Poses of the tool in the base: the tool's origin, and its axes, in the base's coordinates. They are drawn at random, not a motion.
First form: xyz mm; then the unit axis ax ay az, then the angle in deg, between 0 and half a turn.
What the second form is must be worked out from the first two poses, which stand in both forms.
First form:
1: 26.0, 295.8, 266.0, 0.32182, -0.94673, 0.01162, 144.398
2: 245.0, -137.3, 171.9, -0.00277, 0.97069, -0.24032, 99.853
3: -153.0, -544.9, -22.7, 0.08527, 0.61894, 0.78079, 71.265
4: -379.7, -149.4, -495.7, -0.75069, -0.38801, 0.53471, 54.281
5: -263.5, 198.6, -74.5, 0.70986, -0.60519, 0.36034, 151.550
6: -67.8, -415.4, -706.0, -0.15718, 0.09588, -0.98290, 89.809
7: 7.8, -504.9, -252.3, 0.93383, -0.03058, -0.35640, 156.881
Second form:
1: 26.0, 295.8, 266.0, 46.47, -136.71, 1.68
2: 245.0, -137.3, 171.9, -0.28, 96.93, -24.00
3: -153.0, -544.9, -22.7, 6.08, 44.11, 55.64
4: -379.7, -149.4, -495.7, -40.75, -21.06, 29.02
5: -263.5, 198.6, -74.5, 107.58, -91.72, 54.61
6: -67.8, -415.4, -706.0, -14.12, 8.61, -88.27
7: 7.8, -504.9, -252.3, 146.50, -4.80, -55.91
